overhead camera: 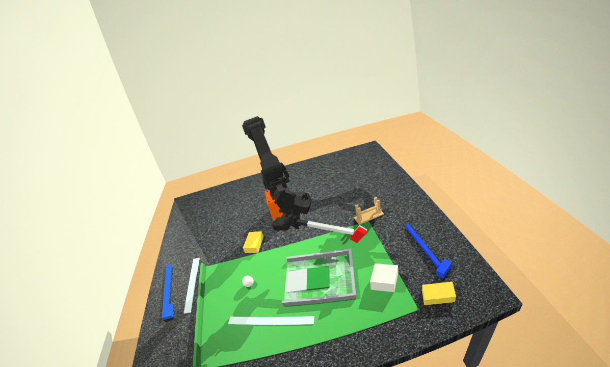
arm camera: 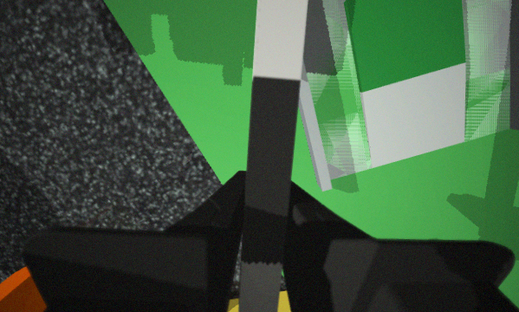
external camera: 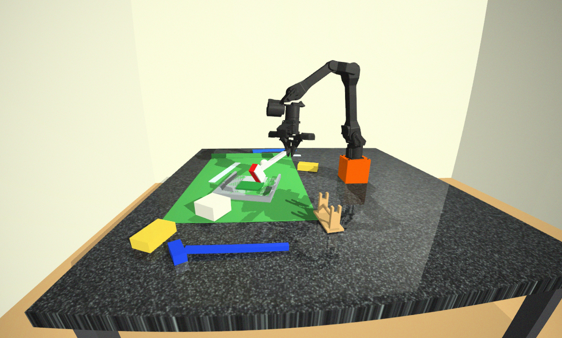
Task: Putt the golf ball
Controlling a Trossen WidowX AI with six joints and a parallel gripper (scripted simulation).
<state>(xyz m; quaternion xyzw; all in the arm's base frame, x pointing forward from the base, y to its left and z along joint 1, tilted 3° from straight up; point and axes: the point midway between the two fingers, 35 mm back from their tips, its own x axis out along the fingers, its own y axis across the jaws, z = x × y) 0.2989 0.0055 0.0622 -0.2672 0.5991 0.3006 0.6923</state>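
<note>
Now: the red putter 80 mm ahead of my gripper tip, 90 mm to the left of it and 10 mm above it. Round my gripper tip: white golf ball: 70 mm ahead, 250 mm to the right, 100 mm below; then white block: 300 mm ahead, 180 mm to the left, 100 mm below; then wooden stand: 40 mm behind, 310 mm to the left, 90 mm below.
</note>
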